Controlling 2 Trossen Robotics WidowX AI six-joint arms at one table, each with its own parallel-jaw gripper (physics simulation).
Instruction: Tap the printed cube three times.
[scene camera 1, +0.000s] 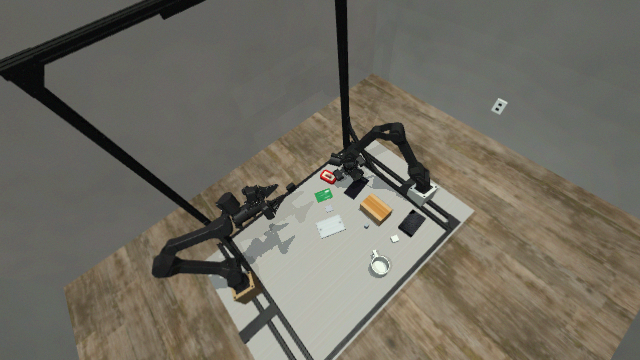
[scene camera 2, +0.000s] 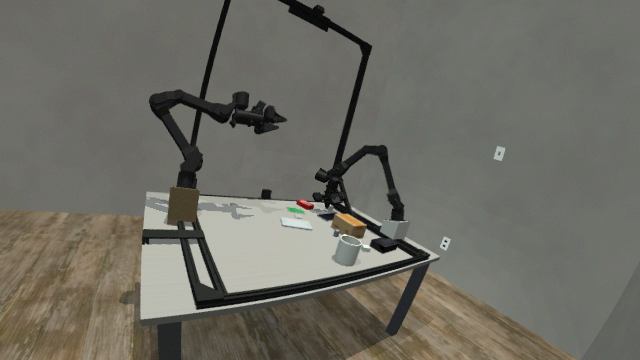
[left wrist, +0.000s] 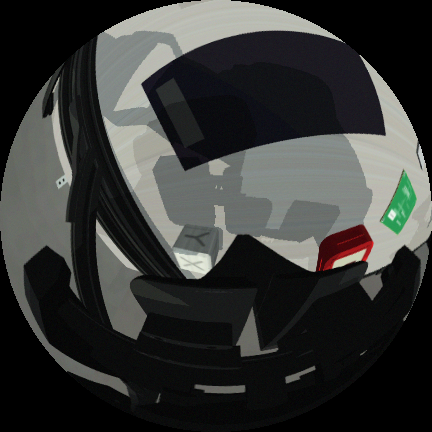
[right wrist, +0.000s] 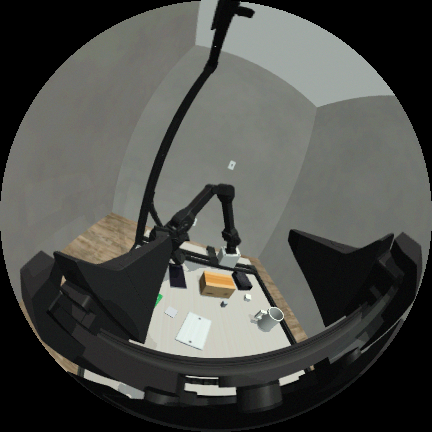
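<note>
The printed cube (left wrist: 196, 249), grey-white with an X and a Y on its faces, stands on the table in the left wrist view, left of the fingertips and partly behind the left finger; in the scene views it is hidden or too small to tell. My left gripper (left wrist: 241, 239) (scene camera 2: 329, 204) is shut and empty, pointing down low over the table close to the cube. Whether it touches the cube cannot be told. My right gripper (scene camera 2: 283, 124) is open and empty, held high over the picture's left side of the table.
A dark flat panel (left wrist: 285, 95) (scene camera 1: 356, 188) lies near the left gripper, with a red box (left wrist: 355, 240) (scene camera 1: 328, 176) and a green board (left wrist: 400, 205) (scene camera 1: 323, 195) nearby. An orange block (scene camera 1: 375, 209), white plate (scene camera 1: 330, 226), black box (scene camera 1: 412, 223) and mug (scene camera 1: 380, 266) stand farther off.
</note>
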